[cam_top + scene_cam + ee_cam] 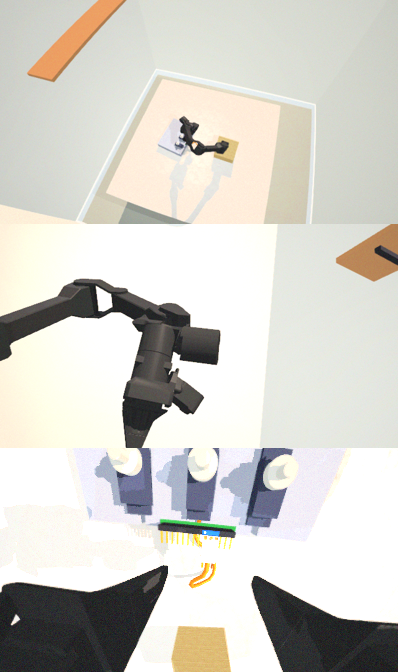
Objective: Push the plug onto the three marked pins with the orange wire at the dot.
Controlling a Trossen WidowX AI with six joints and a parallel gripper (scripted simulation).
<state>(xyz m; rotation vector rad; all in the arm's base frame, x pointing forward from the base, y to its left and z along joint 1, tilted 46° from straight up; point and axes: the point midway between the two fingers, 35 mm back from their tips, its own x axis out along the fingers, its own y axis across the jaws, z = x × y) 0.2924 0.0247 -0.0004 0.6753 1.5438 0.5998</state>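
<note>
Now: the blue band 40 mm below my gripper tip and 30 mm ahead of it. The rest, counted from my gripper tip: black pin strip 50 mm below, 30 mm ahead, 20 mm to the left; green band 70 mm below, 30 mm ahead, 20 mm to the left.
</note>
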